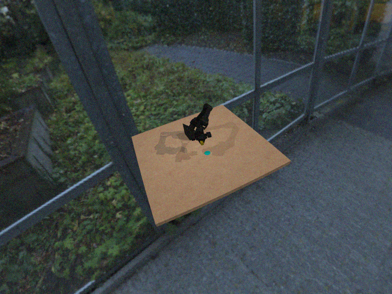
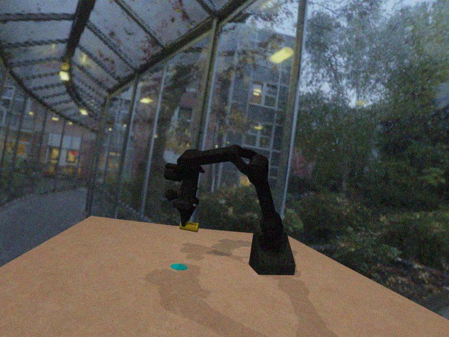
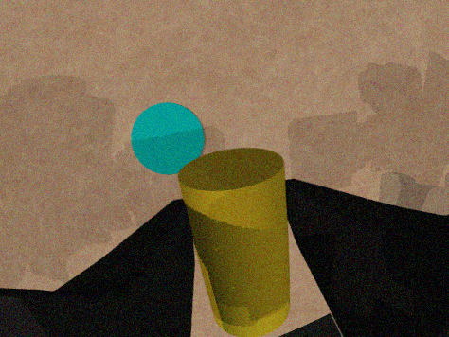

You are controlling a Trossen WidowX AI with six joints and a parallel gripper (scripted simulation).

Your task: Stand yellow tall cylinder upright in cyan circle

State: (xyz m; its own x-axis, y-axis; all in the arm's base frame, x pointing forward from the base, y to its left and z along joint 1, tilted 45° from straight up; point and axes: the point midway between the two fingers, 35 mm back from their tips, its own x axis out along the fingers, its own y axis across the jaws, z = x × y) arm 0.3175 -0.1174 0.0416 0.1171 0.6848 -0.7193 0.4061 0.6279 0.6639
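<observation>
Now: the cyan circle 14 cm below my gripper tip, 4 cm to the left of it and 1 cm ahead of it. Round my gripper tip: yellow tall cylinder: 2 cm behind, 1 cm to the left.
</observation>
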